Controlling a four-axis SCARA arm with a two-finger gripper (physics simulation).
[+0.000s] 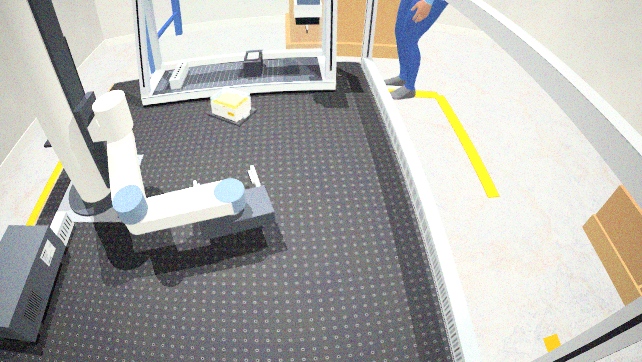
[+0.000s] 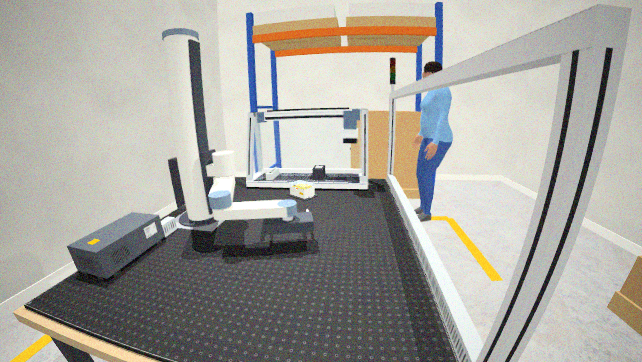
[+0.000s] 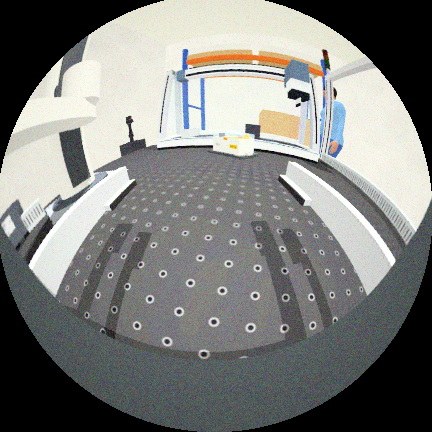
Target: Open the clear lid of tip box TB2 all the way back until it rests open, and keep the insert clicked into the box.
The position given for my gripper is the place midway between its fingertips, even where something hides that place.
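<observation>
In image 2 I can see a grey controller box (image 2: pixel 130 227), and my gripper (image 2: pixel 288 213) is there as well. Image 3 has my gripper in it too, and there it's at (image 3: pixel 204 167).
</observation>
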